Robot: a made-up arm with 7 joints. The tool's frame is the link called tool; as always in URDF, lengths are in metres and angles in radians. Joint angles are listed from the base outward. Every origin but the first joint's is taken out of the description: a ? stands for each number. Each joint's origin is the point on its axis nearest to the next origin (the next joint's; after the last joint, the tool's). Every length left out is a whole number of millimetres.
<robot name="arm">
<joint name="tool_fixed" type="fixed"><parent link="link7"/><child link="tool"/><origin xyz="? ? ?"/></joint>
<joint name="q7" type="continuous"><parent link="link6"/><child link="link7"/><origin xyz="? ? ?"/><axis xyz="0 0 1"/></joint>
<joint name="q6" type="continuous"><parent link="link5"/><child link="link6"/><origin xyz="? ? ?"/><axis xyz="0 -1 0"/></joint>
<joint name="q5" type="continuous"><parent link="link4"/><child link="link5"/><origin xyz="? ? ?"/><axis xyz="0 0 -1"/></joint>
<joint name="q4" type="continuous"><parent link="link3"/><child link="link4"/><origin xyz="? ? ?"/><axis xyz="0 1 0"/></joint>
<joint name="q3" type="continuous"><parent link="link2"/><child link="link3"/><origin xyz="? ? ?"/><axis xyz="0 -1 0"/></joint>
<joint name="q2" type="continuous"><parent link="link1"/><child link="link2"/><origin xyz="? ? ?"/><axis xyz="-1 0 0"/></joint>
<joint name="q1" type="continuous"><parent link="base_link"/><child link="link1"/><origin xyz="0.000 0.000 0.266"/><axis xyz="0 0 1"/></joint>
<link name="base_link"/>
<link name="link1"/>
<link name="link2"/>
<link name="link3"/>
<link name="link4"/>
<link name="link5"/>
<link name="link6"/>
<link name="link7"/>
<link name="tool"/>
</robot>
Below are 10 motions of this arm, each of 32 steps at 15 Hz.
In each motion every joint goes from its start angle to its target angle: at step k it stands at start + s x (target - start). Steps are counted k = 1, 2, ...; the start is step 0. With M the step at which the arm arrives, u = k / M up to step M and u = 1 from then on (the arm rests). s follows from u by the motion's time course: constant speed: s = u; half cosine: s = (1 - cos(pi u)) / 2; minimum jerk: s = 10 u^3 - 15 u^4 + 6 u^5.
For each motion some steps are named. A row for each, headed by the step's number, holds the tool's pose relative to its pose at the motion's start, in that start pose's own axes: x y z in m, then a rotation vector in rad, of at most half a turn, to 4 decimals.
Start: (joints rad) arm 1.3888 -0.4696 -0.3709 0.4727 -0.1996 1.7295 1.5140
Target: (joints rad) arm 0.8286 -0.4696 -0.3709 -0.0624 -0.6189 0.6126 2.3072
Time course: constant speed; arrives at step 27
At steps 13, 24, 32:
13: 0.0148 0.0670 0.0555 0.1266 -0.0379 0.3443
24: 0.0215 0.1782 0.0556 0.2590 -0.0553 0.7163
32: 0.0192 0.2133 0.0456 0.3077 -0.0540 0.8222

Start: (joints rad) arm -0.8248 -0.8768 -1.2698 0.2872 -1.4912 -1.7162 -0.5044
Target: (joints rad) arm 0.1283 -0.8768 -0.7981 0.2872 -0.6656 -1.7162 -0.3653
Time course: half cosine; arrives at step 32
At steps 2, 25, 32:
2: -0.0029 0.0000 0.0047 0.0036 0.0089 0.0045
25: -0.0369 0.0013 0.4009 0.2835 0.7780 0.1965
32: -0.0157 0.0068 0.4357 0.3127 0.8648 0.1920

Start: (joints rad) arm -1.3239 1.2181 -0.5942 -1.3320 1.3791 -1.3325 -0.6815
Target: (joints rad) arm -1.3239 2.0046 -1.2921 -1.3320 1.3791 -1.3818 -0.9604
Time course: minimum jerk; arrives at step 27
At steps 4, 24, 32:
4: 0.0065 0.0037 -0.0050 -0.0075 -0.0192 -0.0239
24: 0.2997 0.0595 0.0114 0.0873 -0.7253 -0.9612
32: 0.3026 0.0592 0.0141 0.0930 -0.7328 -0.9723

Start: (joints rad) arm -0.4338 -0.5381 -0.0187 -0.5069 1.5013 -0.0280 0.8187
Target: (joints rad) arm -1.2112 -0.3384 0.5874 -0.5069 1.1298 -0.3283 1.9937
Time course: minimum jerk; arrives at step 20
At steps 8, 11, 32:
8: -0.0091 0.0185 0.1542 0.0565 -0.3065 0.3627
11: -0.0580 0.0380 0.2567 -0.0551 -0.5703 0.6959
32: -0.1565 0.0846 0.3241 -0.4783 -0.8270 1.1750

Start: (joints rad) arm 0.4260 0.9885 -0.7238 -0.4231 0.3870 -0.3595 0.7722
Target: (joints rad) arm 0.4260 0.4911 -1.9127 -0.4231 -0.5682 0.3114 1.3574
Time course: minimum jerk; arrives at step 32
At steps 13, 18, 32:
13: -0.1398 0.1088 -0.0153 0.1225 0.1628 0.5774
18: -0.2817 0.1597 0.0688 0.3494 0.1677 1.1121
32: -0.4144 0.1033 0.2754 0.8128 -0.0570 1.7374

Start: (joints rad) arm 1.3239 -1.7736 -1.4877 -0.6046 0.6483 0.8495 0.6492
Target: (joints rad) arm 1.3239 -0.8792 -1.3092 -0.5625 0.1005 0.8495 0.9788
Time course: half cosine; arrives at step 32
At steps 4, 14, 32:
4: -0.0038 -0.0059 -0.0002 -0.0211 -0.0053 0.0197
14: -0.0480 -0.0518 -0.0011 -0.2266 -0.0248 0.2284
32: -0.1512 -0.1004 -0.0116 -0.5483 0.0835 0.6284

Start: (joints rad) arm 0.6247 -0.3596 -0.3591 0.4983 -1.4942 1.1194 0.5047
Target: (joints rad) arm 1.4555 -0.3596 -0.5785 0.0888 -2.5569 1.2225 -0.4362
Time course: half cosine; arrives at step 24
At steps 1, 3, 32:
1: -0.0010 0.0018 0.0032 0.0064 -0.0011 -0.0013
3: -0.0086 0.0149 0.0287 0.0574 -0.0094 -0.0121
32: -0.2141 -0.3389 0.7315 1.6292 0.3444 -0.4383

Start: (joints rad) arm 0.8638 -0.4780 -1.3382 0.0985 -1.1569 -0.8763 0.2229
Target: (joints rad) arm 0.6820 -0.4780 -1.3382 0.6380 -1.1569 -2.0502 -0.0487
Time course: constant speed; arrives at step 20
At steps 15, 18, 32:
15: -0.3646 -0.0069 0.2122 0.1925 0.8757 0.1743
18: -0.4271 -0.0377 0.2638 0.1650 1.0519 0.2310
32: -0.4647 -0.0630 0.2985 0.1334 1.1672 0.2716

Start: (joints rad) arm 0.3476 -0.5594 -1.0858 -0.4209 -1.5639 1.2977 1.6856
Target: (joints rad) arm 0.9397 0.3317 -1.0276 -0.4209 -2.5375 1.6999 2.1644
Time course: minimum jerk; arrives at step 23
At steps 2, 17, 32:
2: 0.0016 -0.0003 0.0028 0.0029 -0.0053 0.0026
17: 0.0171 -0.3231 0.3596 0.2435 -0.9053 0.0413
32: -0.0130 -0.3908 0.3657 0.2533 -1.0088 -0.0107

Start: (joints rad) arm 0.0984 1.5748 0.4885 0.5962 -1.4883 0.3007 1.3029
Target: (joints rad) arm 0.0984 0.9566 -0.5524 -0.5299 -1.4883 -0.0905 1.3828
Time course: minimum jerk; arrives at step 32
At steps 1, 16, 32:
1: 0.0000 0.0000 0.0000 -0.0001 0.0000 0.0000
16: -0.0723 0.0072 -0.0898 -0.1140 -0.0175 0.0693
32: -0.1056 -0.0323 -0.2123 -0.2308 -0.0263 0.1222

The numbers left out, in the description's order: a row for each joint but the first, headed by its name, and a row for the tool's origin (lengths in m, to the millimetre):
tool: 0.013 0.002 0.000
q7: -0.001 0.000 -0.215
q6: 0.025 0.517 0.000
q5: -0.157 0.000 0.083
q4: 0.086 0.000 0.097
q3: 0.000 -0.209 -0.113
q2: -0.049 0.108 0.000

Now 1 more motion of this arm.
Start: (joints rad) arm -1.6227 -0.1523 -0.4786 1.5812 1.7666 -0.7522 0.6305
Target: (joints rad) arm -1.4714 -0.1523 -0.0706 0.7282 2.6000 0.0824 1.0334
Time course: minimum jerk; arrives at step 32
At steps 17, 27, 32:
17: 0.0689 -0.1199 0.3455 0.4418 -0.7157 0.1462
27: 0.1136 -0.3185 0.4623 0.7483 -1.0051 0.0712
32: 0.1196 -0.3322 0.4643 0.7688 -1.0156 0.0634

